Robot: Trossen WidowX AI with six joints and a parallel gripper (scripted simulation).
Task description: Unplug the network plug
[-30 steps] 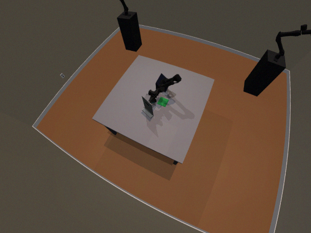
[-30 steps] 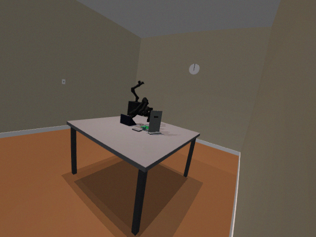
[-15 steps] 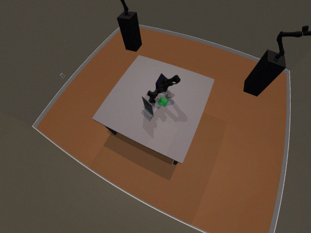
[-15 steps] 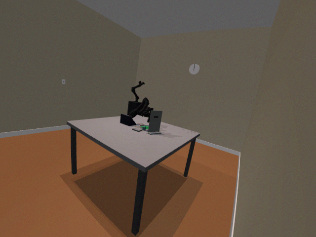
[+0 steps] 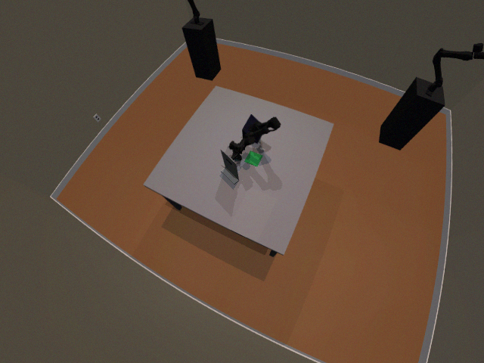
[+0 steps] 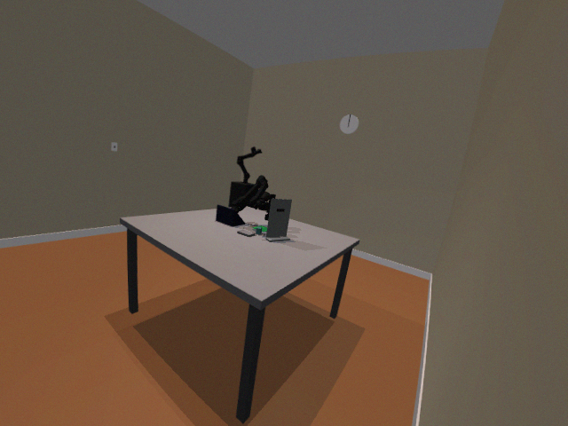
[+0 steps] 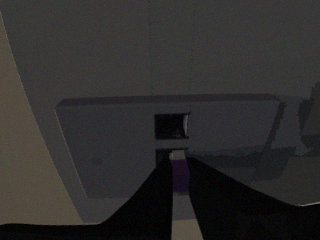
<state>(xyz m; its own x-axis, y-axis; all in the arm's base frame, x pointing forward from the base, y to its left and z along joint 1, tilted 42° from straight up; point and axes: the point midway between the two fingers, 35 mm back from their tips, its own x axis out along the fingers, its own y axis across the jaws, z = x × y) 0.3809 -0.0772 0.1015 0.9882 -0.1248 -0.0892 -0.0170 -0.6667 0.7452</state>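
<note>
Right now my gripper tip is 19 cm past the green marked square, 10 cm to the right of it and 20 cm above it. From my gripper tip the other things lie so: network plug: right at my gripper tip; then teal block: 13 cm behind, 2 cm to the right, 18 cm below; then grey upright panel: 2 cm ahead, 1 cm to the right, 7 cm below.
</note>
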